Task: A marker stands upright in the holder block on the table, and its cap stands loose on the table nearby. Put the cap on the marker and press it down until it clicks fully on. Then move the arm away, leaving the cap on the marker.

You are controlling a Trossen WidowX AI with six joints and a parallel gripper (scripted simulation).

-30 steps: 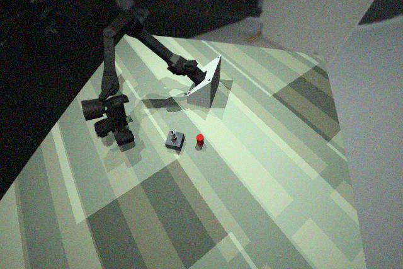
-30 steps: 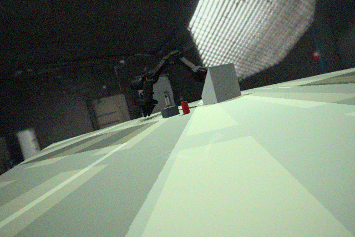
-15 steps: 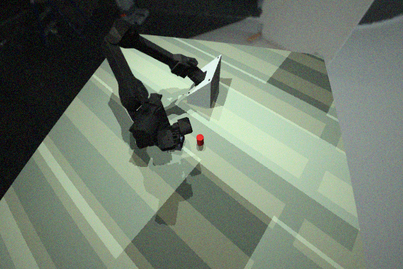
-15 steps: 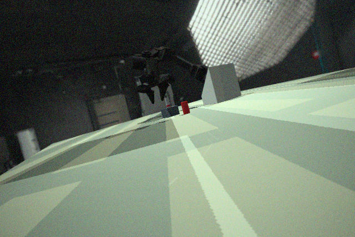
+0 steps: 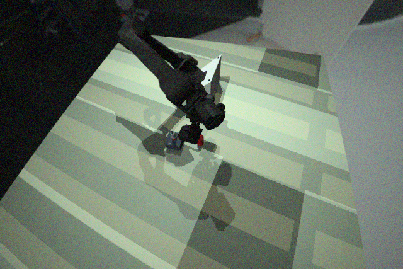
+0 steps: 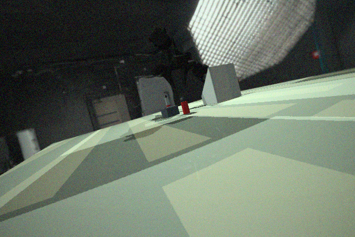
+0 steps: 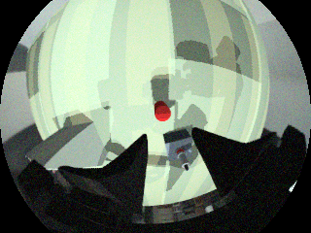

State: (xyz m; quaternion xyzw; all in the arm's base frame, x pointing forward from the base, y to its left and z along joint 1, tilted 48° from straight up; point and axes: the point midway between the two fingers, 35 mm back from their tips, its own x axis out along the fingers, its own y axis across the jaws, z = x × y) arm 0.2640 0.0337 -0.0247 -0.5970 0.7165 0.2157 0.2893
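The red cap is 9 cm below my gripper tip. The rest, counted from my gripper tip: block: 10 cm to the right, 9 cm below, 2 cm ahead.
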